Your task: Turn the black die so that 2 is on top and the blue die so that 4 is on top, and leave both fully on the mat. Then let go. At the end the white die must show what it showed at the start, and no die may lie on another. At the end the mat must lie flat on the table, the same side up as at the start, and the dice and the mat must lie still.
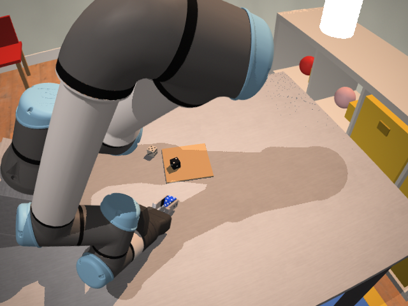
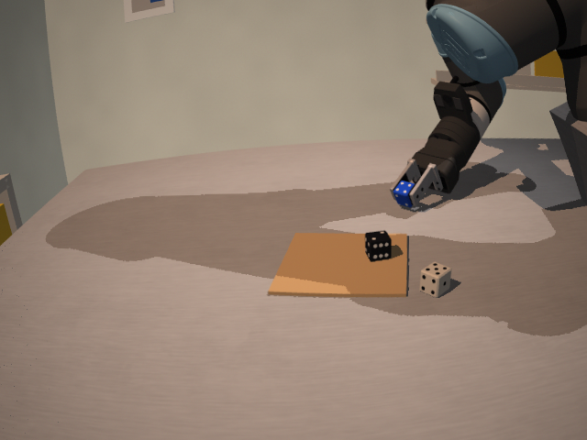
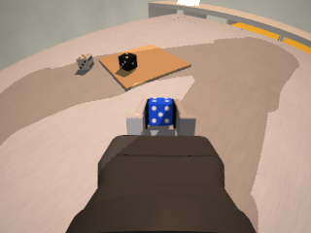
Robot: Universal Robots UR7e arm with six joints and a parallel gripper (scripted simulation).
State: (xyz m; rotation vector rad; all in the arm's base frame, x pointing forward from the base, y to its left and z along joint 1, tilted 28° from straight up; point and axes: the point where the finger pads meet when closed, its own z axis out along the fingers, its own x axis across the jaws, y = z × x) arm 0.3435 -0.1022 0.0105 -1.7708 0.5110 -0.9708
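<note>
The blue die lies 10 mm ahead of my hand and 10 mm below it. Round my hand: white die: 20 mm ahead, 220 mm to the left, 20 mm below; then black die: 70 mm ahead, 140 mm to the left, 10 mm below; then orange mat: 110 mm ahead, 140 mm to the left, 30 mm below.
</note>
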